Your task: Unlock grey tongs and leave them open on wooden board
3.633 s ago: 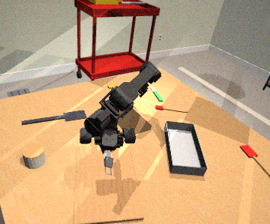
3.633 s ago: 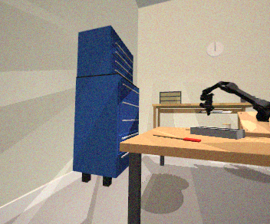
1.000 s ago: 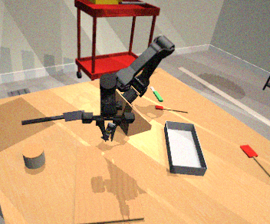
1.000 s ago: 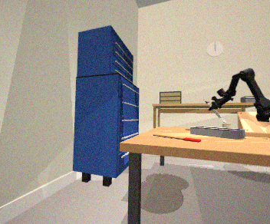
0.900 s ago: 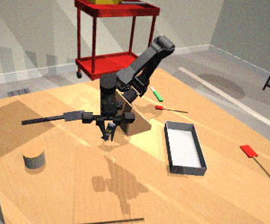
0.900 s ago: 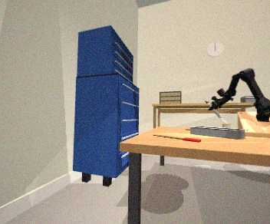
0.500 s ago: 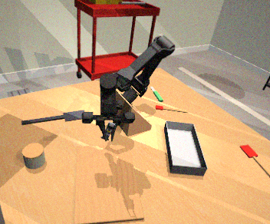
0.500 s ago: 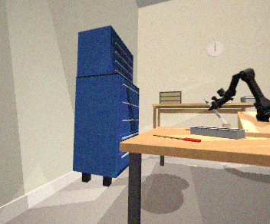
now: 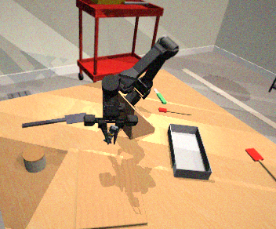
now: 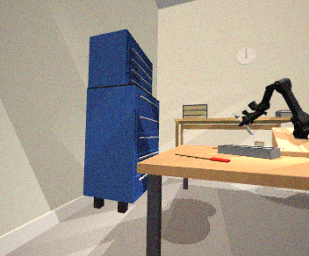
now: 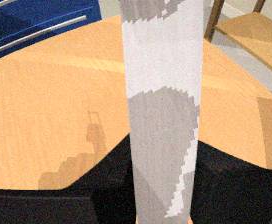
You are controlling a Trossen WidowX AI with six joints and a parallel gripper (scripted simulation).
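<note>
My gripper tip is 20 cm above the wooden board and 1 cm short of it. From my gripper tip the other things lie so: roasting tin 41 cm to the left, 18 cm below, 1 cm behind; red spatula 73 cm to the left, 20 cm below, 20 cm ahead; dark spatula 44 cm behind, 20 cm below, 8 cm to the right.
</note>
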